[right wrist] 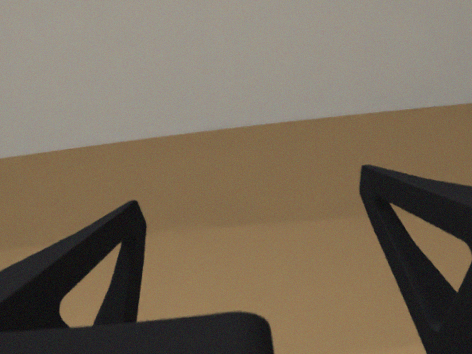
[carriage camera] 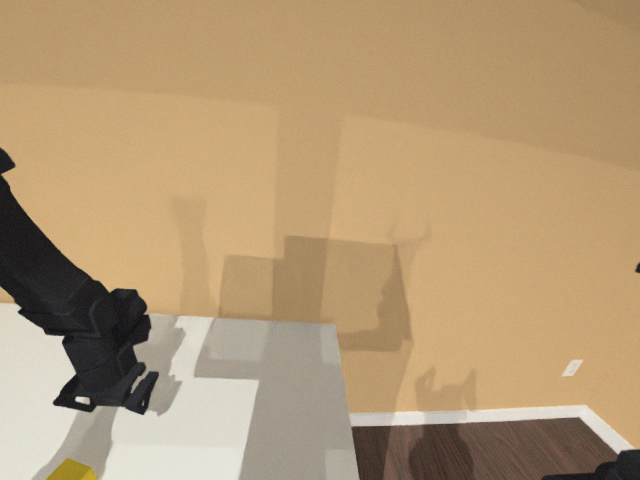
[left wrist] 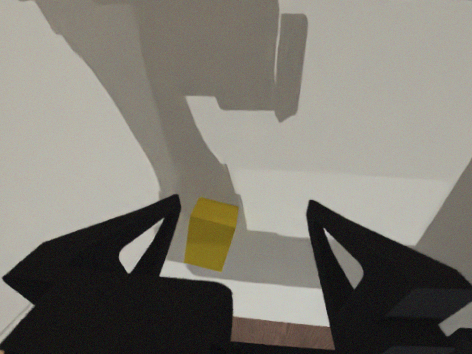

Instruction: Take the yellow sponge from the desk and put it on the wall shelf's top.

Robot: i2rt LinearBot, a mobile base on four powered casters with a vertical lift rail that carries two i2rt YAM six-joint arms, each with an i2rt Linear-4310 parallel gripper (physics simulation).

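Frame: origin at the left arm's base, x back, y right, z up, level; metres.
Where they show: left gripper, fingertip midpoint: (carriage camera: 119,410) (left wrist: 242,203); right gripper, fingertip midpoint: (right wrist: 249,195).
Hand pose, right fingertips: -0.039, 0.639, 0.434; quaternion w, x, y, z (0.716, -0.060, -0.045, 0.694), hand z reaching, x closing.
Observation:
Each offset is from my right fingertips to the top centre of the thing, as dx, dy, dz. Level surfaces: height alone.
The yellow sponge @[-0.090, -0.694, -0.565] (carriage camera: 71,471) (left wrist: 211,237) is a small block on the white desk @[dz -0.605] (carriage camera: 180,426) (left wrist: 375,100). It is cut off by the bottom edge of the carriage view. My left gripper (carriage camera: 117,411) (left wrist: 242,203) is open and empty above the desk. In the left wrist view the sponge shows between the two fingers, nearer the left finger and below them, apart from both. My right gripper (right wrist: 249,195) is open and empty, facing the tan wall and a pale grey surface. The wall shelf cannot be made out in these views.
The tan wall (carriage camera: 465,206) (right wrist: 300,275) rises behind the desk and carries broad shadows. The desk's right edge drops to a dark wood floor @[dz -1.325] (carriage camera: 491,439). A white outlet plate @[-0.689, +1.179, -0.868] (carriage camera: 572,367) is low on the wall. Part of my right arm (carriage camera: 620,467) shows at the bottom right.

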